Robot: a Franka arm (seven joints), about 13 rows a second.
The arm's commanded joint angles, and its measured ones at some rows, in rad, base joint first. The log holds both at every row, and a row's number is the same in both.
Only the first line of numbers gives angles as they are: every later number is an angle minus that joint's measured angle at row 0.
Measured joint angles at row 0:
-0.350, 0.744, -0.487, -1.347, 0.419, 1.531, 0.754
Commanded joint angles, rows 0 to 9:
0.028, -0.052, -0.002, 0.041, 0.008, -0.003, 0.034
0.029, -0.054, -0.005, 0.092, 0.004, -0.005, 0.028
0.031, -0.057, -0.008, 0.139, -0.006, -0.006, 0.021
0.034, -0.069, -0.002, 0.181, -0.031, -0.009, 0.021
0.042, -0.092, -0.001, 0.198, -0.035, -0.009, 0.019
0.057, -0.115, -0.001, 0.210, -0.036, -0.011, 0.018
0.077, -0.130, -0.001, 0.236, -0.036, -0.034, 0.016
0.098, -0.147, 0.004, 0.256, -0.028, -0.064, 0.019
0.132, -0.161, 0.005, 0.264, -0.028, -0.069, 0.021
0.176, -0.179, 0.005, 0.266, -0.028, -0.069, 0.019
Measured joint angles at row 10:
0.111, -0.151, 0.005, 0.249, -0.012, -0.048, 0.001
